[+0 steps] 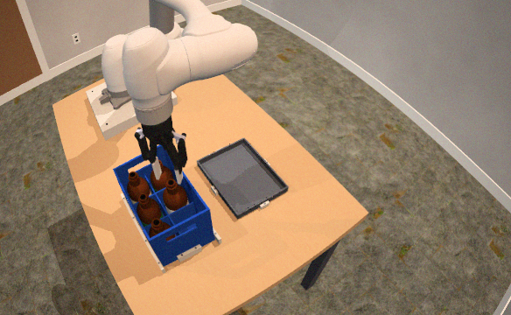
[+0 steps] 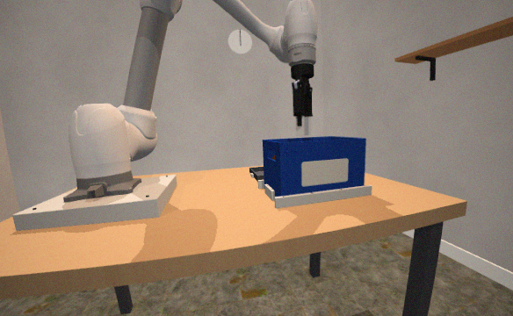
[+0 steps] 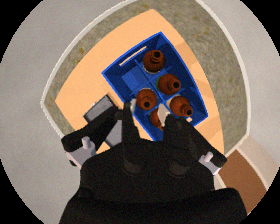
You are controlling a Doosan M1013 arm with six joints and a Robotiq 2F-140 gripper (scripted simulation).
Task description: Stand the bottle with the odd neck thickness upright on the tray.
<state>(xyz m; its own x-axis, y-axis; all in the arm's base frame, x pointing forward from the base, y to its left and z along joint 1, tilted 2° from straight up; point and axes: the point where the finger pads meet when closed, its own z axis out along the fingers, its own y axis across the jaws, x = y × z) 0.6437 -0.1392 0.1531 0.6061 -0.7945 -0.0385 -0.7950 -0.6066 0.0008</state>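
My gripper is now 130 mm above the blue crate and 50 mm to the left of it. Also, from my hand: bottle (130 mm below, 90 mm to the right, 10 mm behind); dark tray (240 mm to the left, 200 mm below, 20 mm ahead).
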